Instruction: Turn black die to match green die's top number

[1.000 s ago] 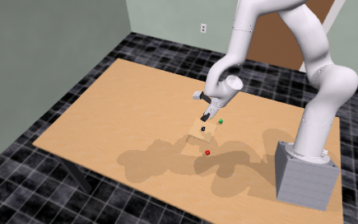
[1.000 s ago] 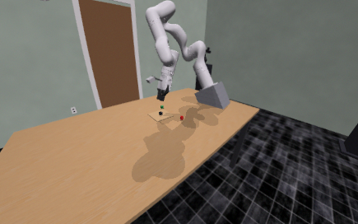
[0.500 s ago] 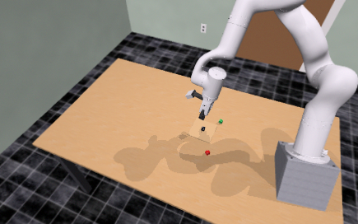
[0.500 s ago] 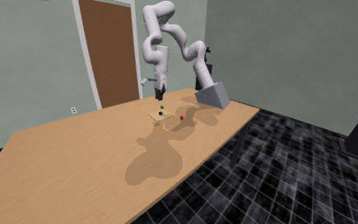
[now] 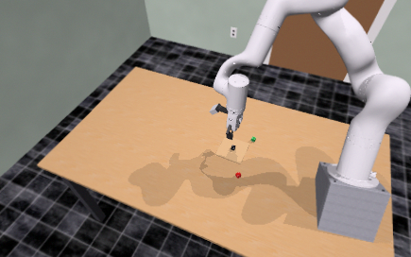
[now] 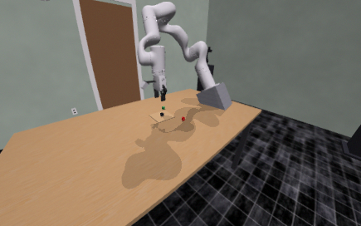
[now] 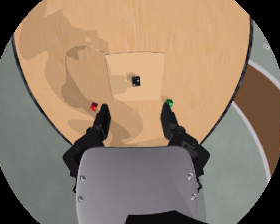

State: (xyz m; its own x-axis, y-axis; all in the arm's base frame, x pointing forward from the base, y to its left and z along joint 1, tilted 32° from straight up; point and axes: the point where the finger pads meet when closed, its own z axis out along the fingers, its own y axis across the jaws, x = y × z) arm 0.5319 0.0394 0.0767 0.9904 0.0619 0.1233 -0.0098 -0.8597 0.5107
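Now: hand 13 cm above the black die and 1 cm past it. Round my hand: green die 14 cm below, 10 cm to the right, 9 cm behind; red die 14 cm to the left, 14 cm below, 9 cm behind; tan mat 14 cm below, 1 cm behind.
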